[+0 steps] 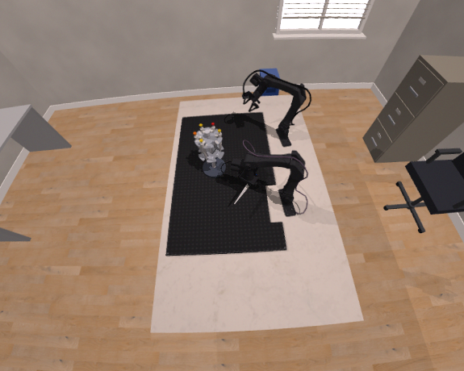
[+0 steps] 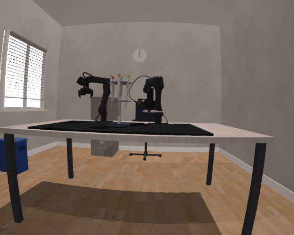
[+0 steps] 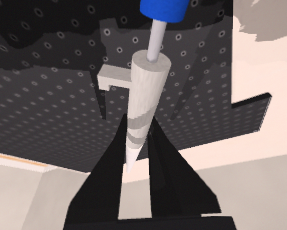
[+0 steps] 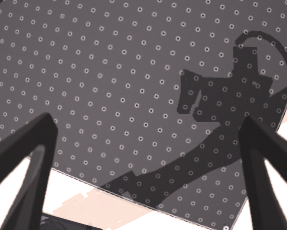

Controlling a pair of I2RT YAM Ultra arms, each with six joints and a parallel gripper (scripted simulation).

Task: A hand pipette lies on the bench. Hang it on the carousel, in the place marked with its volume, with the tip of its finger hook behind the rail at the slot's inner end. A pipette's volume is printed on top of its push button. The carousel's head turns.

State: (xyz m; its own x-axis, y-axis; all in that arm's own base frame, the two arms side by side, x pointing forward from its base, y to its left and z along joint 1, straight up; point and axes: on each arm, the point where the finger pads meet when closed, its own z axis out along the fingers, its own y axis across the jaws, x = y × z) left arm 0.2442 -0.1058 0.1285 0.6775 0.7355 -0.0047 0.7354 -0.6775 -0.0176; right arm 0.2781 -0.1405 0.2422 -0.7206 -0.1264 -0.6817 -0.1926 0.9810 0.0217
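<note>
My left gripper is now 20 mm to the right of the hand pipette and 20 mm short of it.
</note>
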